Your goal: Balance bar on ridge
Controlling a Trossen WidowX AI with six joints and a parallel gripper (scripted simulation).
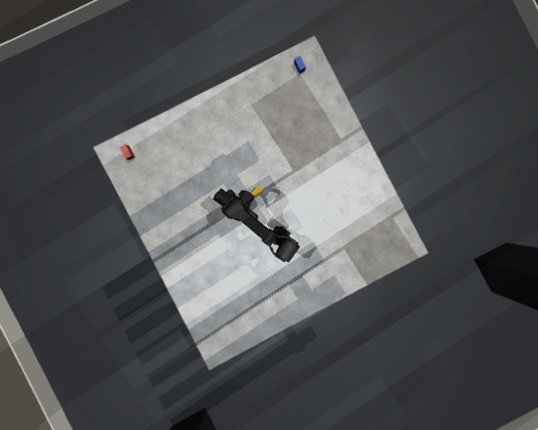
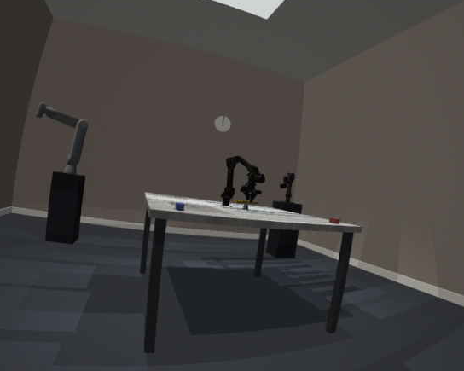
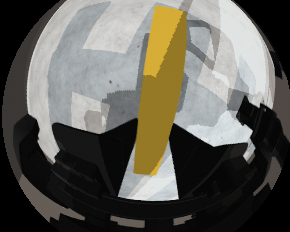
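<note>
The yellow bar is 3 cm to the right of my gripper tip and 1 cm ahead of it. Round my gripper tip: red block: 52 cm ahead, 39 cm to the left, 4 cm below; blue block: 61 cm to the right, 52 cm ahead, 4 cm below.
</note>
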